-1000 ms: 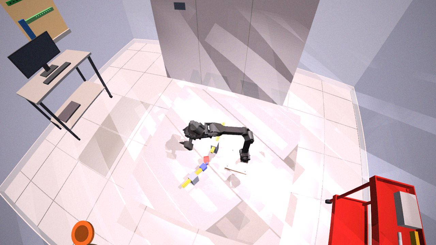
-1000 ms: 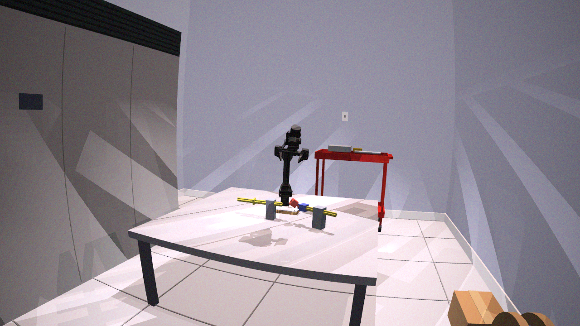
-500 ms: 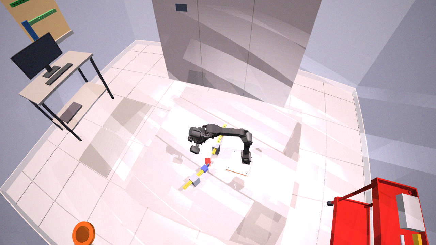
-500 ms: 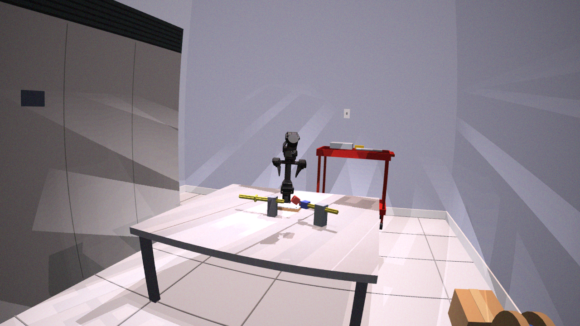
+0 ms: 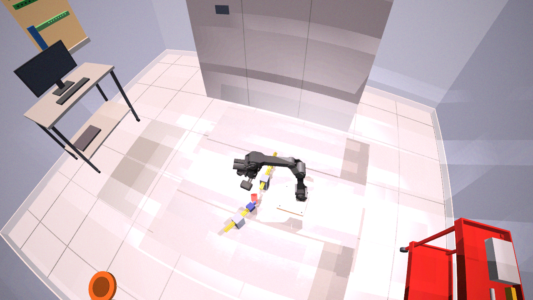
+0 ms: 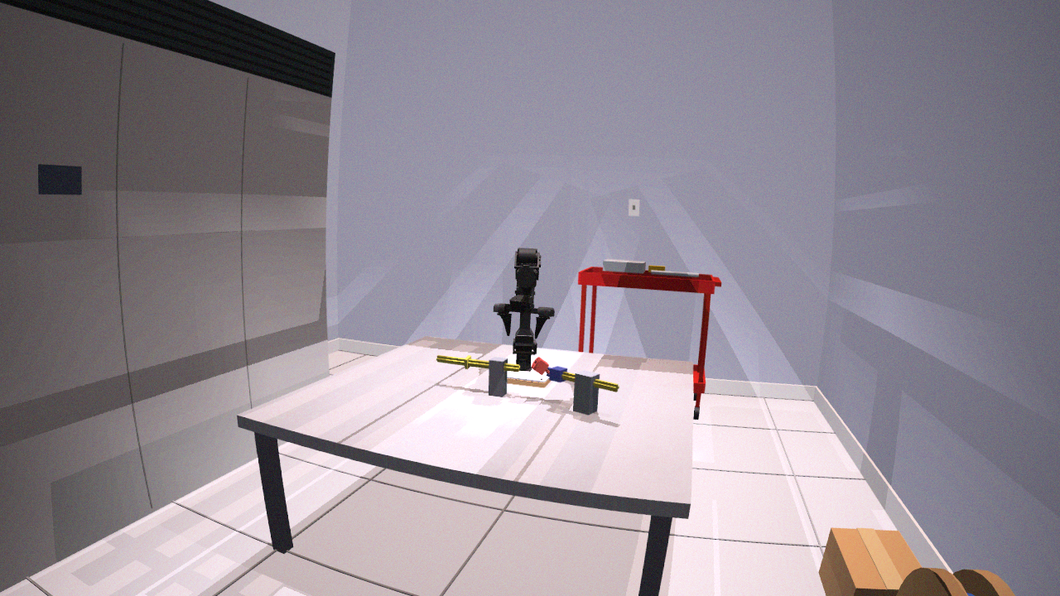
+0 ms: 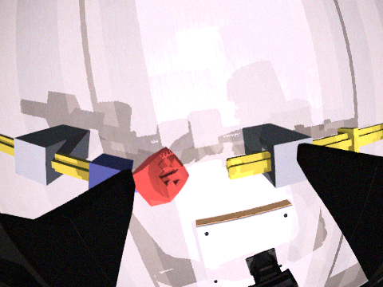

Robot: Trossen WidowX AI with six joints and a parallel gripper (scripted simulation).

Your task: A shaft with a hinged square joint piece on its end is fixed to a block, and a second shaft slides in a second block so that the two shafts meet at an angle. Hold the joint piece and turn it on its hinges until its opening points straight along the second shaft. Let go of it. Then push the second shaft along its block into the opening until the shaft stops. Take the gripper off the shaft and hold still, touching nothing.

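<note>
Right now the red square joint piece is 3 cm behind my gripper tip, 6 cm to the left of it and 10 cm below it.
</note>
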